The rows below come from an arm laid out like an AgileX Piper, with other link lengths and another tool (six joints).
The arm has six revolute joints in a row. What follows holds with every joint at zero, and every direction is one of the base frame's.
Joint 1 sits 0.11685 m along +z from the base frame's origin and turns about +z.
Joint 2 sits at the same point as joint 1 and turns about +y.
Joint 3 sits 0.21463 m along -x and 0.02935 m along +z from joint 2 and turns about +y.
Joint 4 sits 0.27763 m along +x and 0.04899 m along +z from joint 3 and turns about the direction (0.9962, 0, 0.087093).
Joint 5 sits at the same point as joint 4 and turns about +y.
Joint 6 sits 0.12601 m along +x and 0.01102 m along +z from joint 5 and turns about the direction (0.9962, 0, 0.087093).
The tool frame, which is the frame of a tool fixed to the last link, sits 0.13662 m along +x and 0.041 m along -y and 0.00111 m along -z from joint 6; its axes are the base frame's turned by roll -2.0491, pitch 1.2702 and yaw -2.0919 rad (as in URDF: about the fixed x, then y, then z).
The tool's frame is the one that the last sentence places.
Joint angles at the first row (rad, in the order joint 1, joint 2, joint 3, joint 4, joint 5, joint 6):
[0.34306 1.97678 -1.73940 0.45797 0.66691 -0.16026]
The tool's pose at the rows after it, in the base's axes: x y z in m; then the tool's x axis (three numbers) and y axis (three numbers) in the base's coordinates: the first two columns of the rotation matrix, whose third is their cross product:
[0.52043 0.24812 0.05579 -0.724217 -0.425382 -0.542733 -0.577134 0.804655 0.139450]
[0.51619 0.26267 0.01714 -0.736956 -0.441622 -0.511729 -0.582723 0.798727 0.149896]
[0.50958 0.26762 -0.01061 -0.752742 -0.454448 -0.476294 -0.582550 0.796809 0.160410]
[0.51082 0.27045 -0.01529 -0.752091 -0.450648 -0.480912 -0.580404 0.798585 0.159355]
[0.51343 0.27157 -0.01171 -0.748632 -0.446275 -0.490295 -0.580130 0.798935 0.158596]
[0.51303 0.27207 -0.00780 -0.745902 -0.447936 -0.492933 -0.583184 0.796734 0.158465]
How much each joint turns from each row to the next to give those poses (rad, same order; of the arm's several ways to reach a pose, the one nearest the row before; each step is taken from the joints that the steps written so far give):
[0.04566 0.07108 0.00002 0.01188 -0.05185 -0.02877]
[0.03012 0.07941 -0.00001 0.01491 -0.04471 -0.00992]
[0.01343 0.05092 -0.00004 0.00409 -0.01086 0.00004]
[0.00627 0.01311 0.00005 0.00424 -0.02066 -0.00094]
[-0.00005 0.00000 -0.00683 0.00272 -0.00409 -0.00093]
[-0.00001 -0.00816 0.00003 0.00002 0.00606 -0.00088]

